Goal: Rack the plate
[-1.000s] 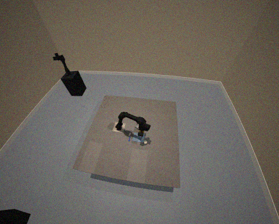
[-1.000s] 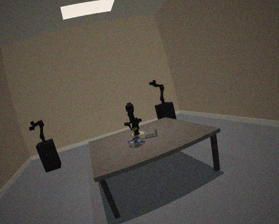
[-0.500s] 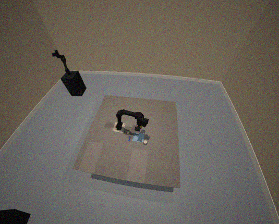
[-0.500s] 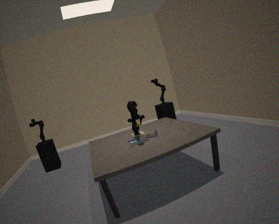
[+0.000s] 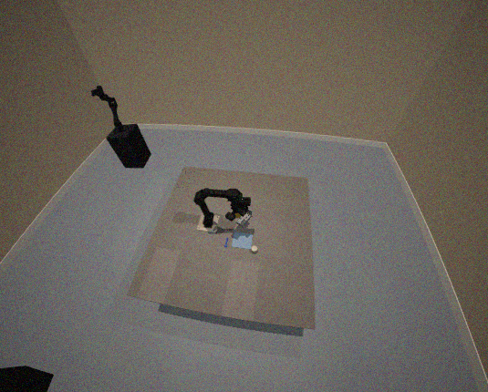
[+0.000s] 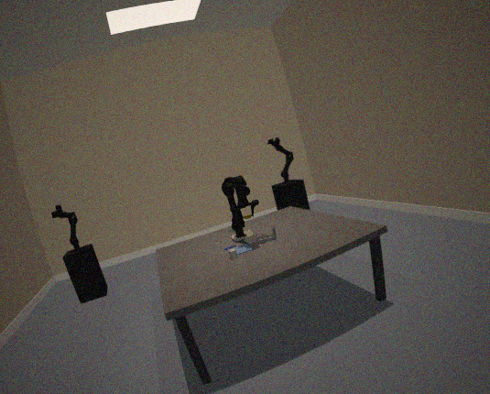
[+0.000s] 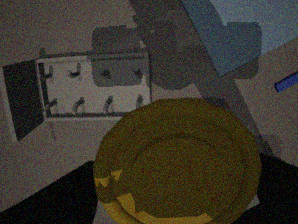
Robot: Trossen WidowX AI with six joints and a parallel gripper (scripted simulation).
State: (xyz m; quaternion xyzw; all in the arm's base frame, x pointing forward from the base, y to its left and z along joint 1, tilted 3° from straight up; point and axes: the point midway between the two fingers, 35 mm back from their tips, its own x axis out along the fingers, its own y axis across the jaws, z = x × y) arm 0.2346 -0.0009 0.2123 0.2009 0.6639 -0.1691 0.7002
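Now: gripper tip 4 cm short of the wire dish rack, 7 cm to the right of it and 15 cm above it. From my gripper tip the other things lie so: yellow plate: 1 cm above; white round disc: 14 cm ahead, 21 cm to the right, 15 cm below; light blue mat: 5 cm ahead, 13 cm to the right, 17 cm below.
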